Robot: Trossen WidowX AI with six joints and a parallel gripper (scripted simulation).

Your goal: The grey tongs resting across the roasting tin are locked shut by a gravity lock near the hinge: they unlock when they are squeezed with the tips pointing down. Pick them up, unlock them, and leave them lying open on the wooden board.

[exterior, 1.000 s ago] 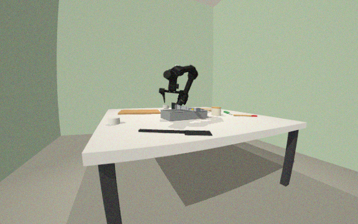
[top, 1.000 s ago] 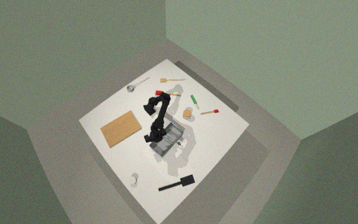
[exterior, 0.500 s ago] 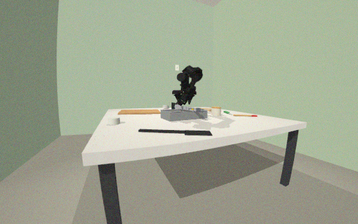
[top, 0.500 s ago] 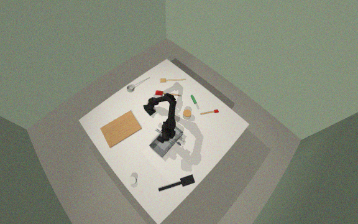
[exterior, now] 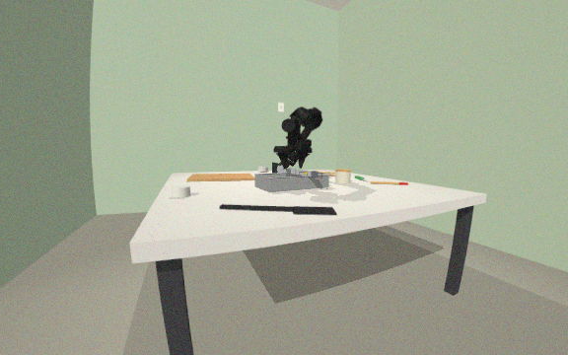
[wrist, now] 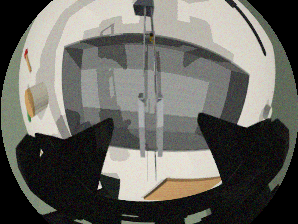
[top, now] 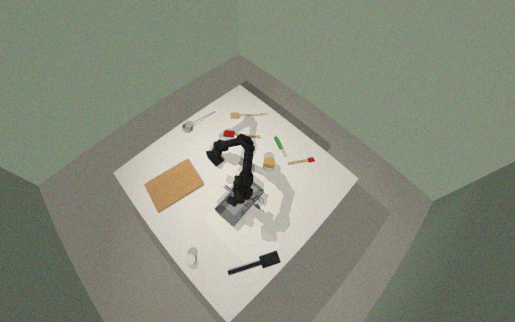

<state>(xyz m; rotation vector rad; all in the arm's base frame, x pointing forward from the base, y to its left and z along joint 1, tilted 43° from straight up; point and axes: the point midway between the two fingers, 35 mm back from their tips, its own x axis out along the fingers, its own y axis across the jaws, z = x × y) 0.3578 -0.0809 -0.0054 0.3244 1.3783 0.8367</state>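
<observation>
The grey roasting tin lies 10 mm ahead of my gripper tip, 10 mm to the right of it and 50 mm below it. Also, from my gripper tip: wooden board (380 mm behind, 290 mm to the right, 70 mm below); tan cup (60 mm behind, 310 mm to the left, 50 mm below); black spatula (380 mm ahead, 180 mm to the right, 80 mm below).
</observation>
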